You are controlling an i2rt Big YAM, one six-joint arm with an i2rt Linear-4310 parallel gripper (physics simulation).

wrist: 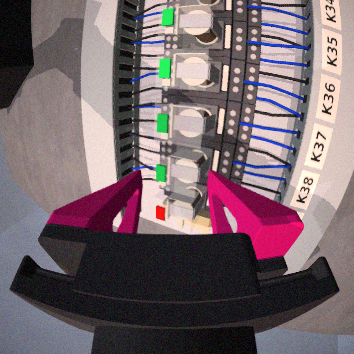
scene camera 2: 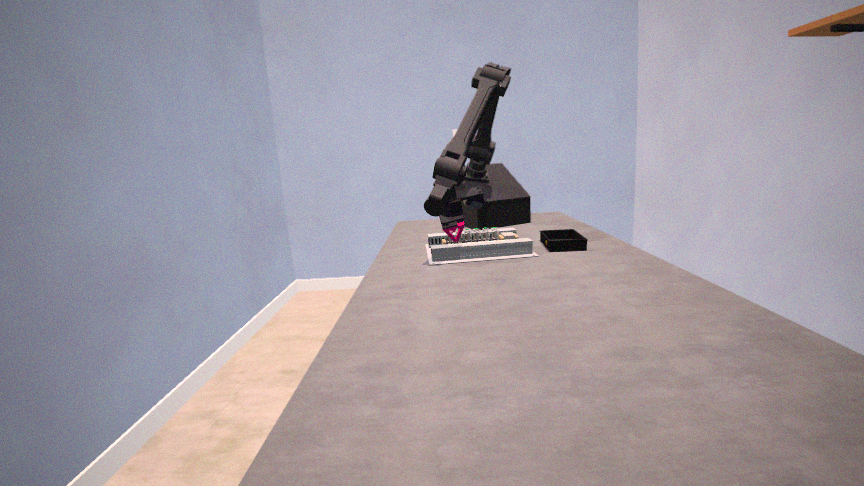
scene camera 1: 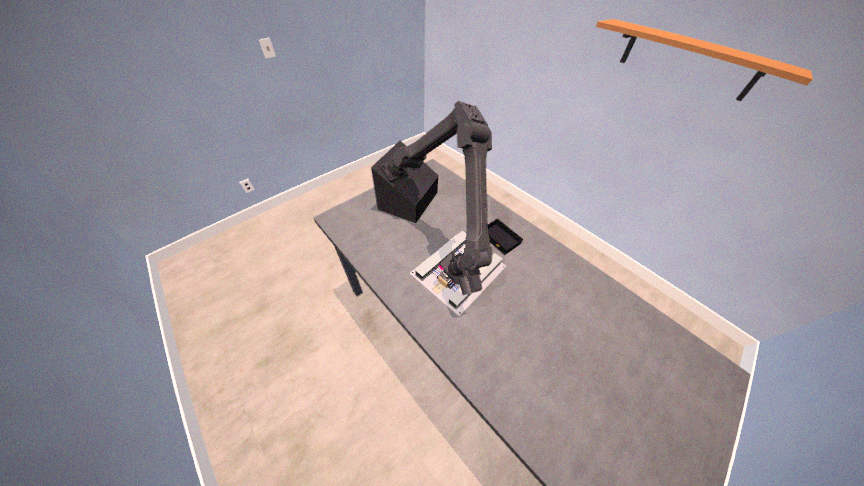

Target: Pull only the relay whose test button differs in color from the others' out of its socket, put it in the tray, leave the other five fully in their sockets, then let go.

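Where they show: gripper, fingertip midpoint: (wrist: 174,177) (scene camera 2: 454,236) (scene camera 1: 447,272); arm's base, origin of the base link: (scene camera 2: 474,176) (scene camera 1: 394,170).
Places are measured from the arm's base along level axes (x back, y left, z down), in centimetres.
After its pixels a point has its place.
In the wrist view, a relay (wrist: 184,205) @(x -50.3, y -12.3, z 14.3 cm) with a red test button is at the lower end of the row, near label K38. It looks seated, but its base is hidden. Green-button relays (wrist: 187,169) @(x -50.2, y -9.8, z 14.2 cm) (wrist: 191,121) @(x -50.0, y -7.2, z 14.2 cm) (wrist: 194,70) @(x -49.8, y -4.7, z 14.2 cm) stand in line above it, and further ones show towards the top edge. My gripper (wrist: 174,177) @(x -48.7, y -11.7, z 16.2 cm) (scene camera 2: 455,240) @(x -48.7, y -11.7, z 16.2 cm) is part open and empty. Its magenta fingers stand on either side of the lower row end, with the red-button relay seen between them. The black tray (scene camera 1: 513,246) @(x -57.7, y 20.7, z 17.9 cm) (scene camera 2: 564,246) @(x -57.6, y 20.7, z 19.4 cm) stands beside the panel (scene camera 2: 483,261) @(x -62.2, y -4.3, z 20.9 cm), with no relay seen in it.
Slotted wire ducts (wrist: 125,100) (scene camera 2: 483,250) run along both sides of the relay row. Blue and black wires (wrist: 275,82) @(x -54.0, y -3.7, z 20.7 cm) lead into them. The black base block (scene camera 1: 395,196) @(x -6.8, y -5.2, z 7.9 cm) (scene camera 2: 510,208) @(x -10.1, y 13.4, z 13.7 cm) stands at the table's far end. An orange shelf (scene camera 1: 703,49) is on the wall.
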